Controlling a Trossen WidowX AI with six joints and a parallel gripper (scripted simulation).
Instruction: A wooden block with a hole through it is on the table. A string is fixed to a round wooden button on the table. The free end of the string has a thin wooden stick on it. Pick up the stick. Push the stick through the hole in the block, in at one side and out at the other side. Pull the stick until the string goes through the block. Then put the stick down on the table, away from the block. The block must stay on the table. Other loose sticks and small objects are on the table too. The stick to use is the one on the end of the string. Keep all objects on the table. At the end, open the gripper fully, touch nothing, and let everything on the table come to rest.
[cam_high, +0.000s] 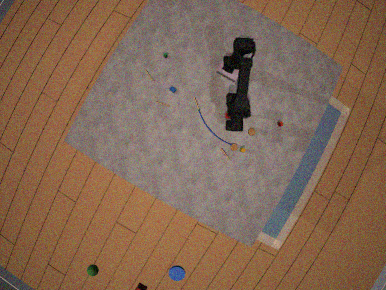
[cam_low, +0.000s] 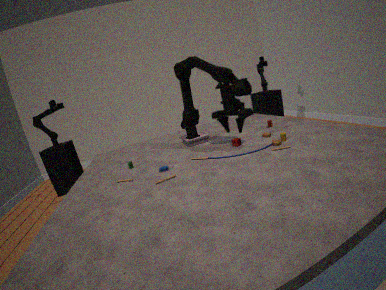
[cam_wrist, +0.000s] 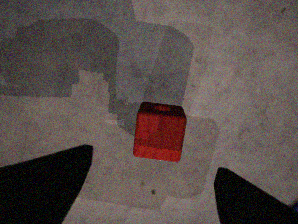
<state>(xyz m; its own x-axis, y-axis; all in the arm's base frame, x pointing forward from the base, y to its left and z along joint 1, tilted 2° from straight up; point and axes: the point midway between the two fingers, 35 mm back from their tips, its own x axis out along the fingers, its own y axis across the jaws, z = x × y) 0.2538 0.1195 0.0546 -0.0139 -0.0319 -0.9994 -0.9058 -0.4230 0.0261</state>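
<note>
The red wooden block is 50 mm below my gripper tip. From my gripper tip the other things lie so: round button 140 mm ahead, 110 mm to the left, 50 mm below; then yellow piece 130 mm ahead, 160 mm to the left, 40 mm below; then thin stick 30 mm ahead, 180 mm to the right, 60 mm below.
</note>
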